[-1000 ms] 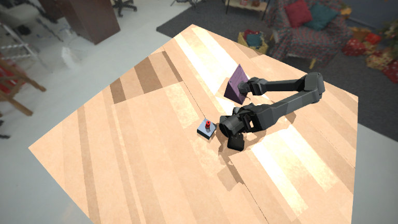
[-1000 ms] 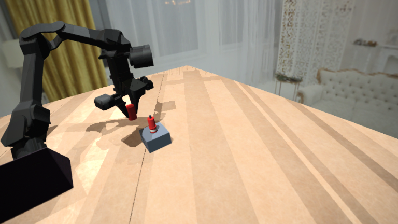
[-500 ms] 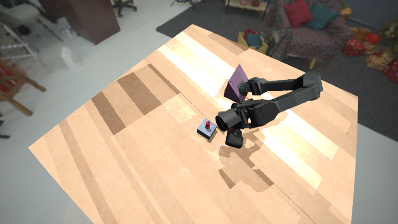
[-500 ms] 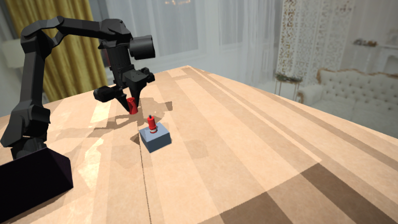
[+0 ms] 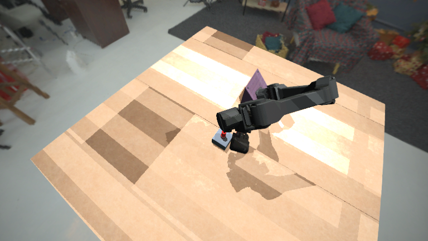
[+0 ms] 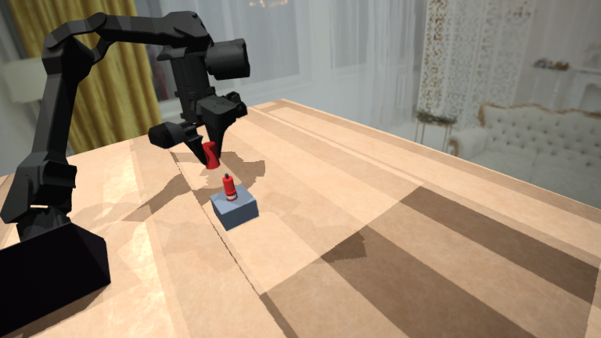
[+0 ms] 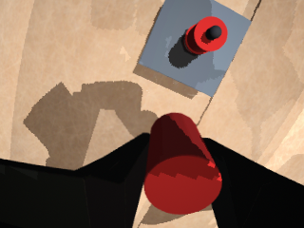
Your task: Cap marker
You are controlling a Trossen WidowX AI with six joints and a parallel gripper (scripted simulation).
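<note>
Now: gripper tip 6 cm to the left of the red marker, 3 cm above it and 1 cm short of it. Also, from my gripper tip: red cap (1 cm above).
</note>
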